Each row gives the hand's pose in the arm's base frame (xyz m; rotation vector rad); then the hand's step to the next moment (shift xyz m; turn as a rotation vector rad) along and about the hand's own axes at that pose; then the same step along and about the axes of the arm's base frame.
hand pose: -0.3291 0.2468 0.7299 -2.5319 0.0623 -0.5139
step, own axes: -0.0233 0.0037 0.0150 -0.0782 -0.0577 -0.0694
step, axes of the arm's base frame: -0.0158 0.0080 -0.0217 -0.1018 0.0252 0.0571
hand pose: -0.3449 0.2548 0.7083 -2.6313 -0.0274 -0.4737
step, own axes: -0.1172 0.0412 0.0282 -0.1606 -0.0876 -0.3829
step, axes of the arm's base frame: -0.0970 -0.0170 -0.0809 -0.2843 -0.0833 0.3038
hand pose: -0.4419 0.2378 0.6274 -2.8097 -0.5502 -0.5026
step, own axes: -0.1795 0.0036 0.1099 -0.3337 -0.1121 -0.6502
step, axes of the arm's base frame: -0.1234 -0.0290 -0.1681 -0.5211 -0.1941 0.4873
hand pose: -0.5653 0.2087 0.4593 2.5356 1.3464 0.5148
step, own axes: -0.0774 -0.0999 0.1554 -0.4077 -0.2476 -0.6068
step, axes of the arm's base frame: -0.0522 -0.0142 -0.1929 -0.6439 -0.1820 0.3848
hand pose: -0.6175 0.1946 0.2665 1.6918 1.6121 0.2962
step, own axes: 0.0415 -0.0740 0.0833 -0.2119 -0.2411 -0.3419
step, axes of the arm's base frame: 0.0049 0.0016 -0.1188 -0.4359 -0.0954 0.1444
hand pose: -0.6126 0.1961 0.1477 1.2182 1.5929 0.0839
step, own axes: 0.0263 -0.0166 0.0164 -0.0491 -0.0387 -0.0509
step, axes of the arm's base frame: 0.0043 0.0029 -0.0348 -0.0685 -0.0282 0.0318
